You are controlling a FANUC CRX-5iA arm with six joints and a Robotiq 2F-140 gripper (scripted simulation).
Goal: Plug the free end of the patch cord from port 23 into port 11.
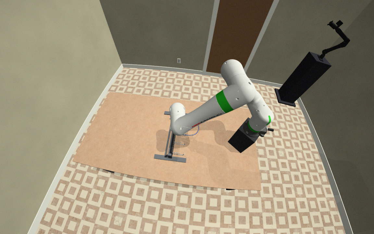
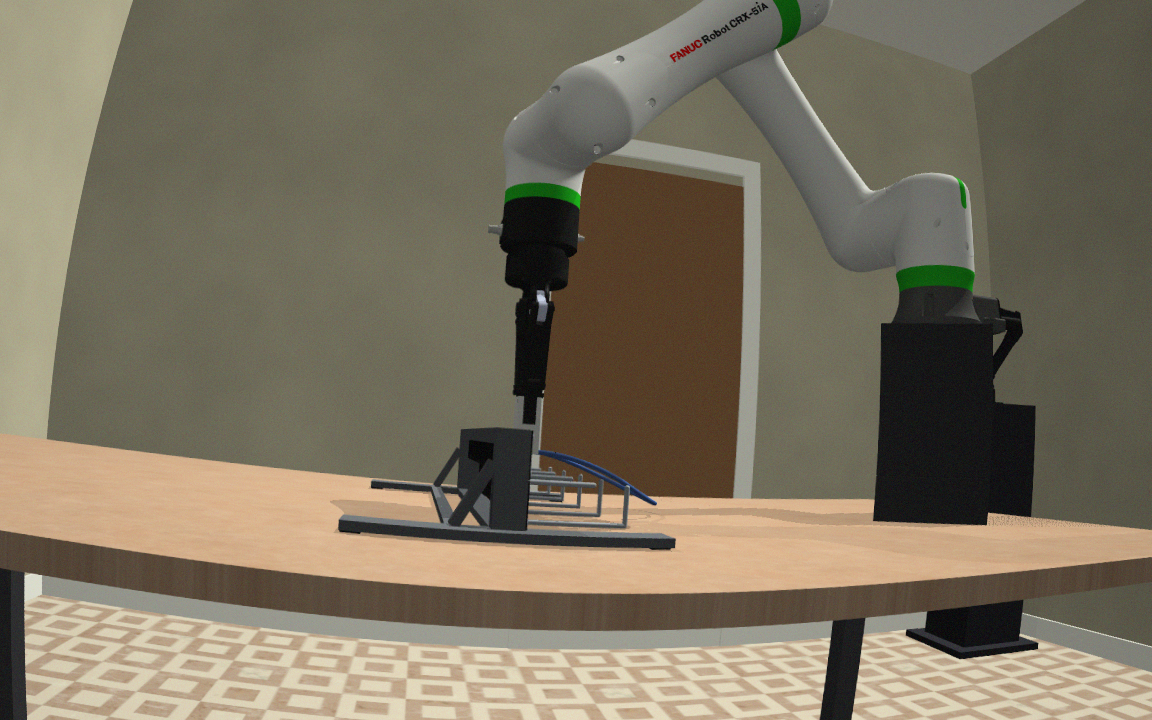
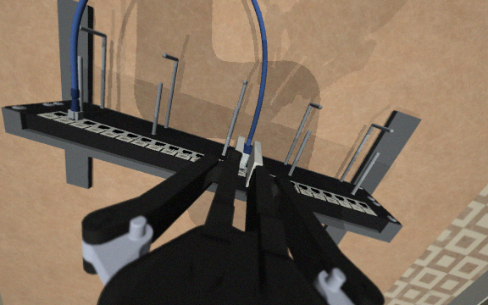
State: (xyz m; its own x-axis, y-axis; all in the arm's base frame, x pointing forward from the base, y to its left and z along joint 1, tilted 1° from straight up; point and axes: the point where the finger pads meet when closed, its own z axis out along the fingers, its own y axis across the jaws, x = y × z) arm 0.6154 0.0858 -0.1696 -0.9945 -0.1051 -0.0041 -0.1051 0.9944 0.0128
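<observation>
Now: the plug 3 cm below my hand and 1 cm ahead of it.
</observation>
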